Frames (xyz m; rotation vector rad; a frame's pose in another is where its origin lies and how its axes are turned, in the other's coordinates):
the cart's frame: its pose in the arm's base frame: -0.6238 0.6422 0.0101 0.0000 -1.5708 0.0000
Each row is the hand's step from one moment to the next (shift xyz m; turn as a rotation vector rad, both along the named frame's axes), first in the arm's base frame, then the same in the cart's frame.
Working: the arm's base frame: its pose in the cart's frame: -0.0101 -0.6422 -0.6238 0.0000 1.5708 0.0000

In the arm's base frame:
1: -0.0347 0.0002 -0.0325 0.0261 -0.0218 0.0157
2: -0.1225 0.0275 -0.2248 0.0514 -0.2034 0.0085
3: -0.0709 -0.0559 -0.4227 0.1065 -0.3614 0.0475
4: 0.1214 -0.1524 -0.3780 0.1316 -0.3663 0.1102
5: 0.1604 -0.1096 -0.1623 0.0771 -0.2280 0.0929
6: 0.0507 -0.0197 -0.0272 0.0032 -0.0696 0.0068
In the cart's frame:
1: -0.0325 0.0002 0.0347 0.0157 -0.0218 -0.0261
2: -0.2248 0.0275 0.1225 0.0085 -0.2034 -0.0514
3: -0.4227 -0.0559 0.0709 0.0475 -0.3614 -0.1065
4: -0.3780 -0.1524 -0.1214 0.1102 -0.3663 -0.1316
5: -0.1623 -0.1096 -0.1604 0.0929 -0.2280 -0.0771
6: -0.0272 -0.0197 -0.0507 0.0068 -0.0696 -0.0032

